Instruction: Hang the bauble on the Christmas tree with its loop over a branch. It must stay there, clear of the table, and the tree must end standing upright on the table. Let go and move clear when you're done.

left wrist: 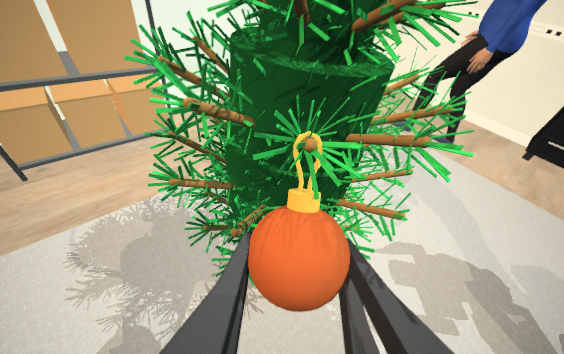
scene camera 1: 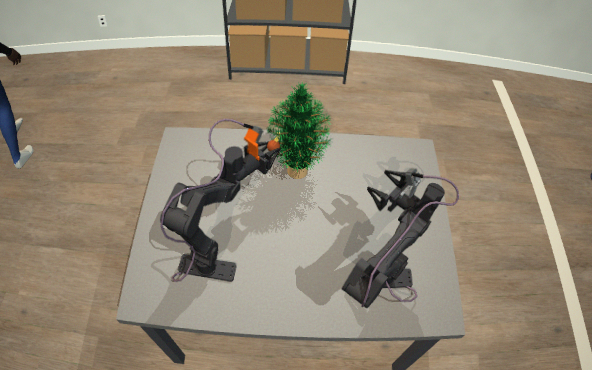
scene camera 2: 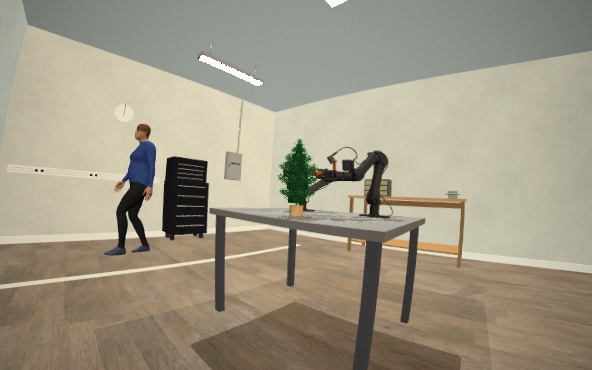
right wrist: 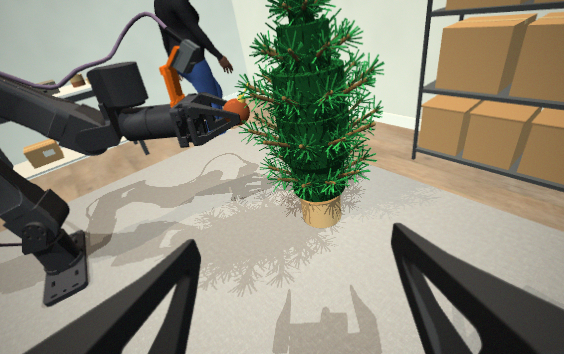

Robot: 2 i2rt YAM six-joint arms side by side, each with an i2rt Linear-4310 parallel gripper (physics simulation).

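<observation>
The orange bauble is between the fingers of my left gripper, which is shut on it beside the tree, above the table. Its yellow loop stands up from the cap. In the left wrist view a brown branch tip shows inside the loop's upper part, and some green needles cross in front of the loop. The green tree stands upright in its tan pot. My right gripper is open and empty, away from the tree.
The grey table carries both arms and the tree. Several other branches stick out around the bauble's loop. A shelf rack with cardboard boxes stands behind the table, and a person stands beyond it.
</observation>
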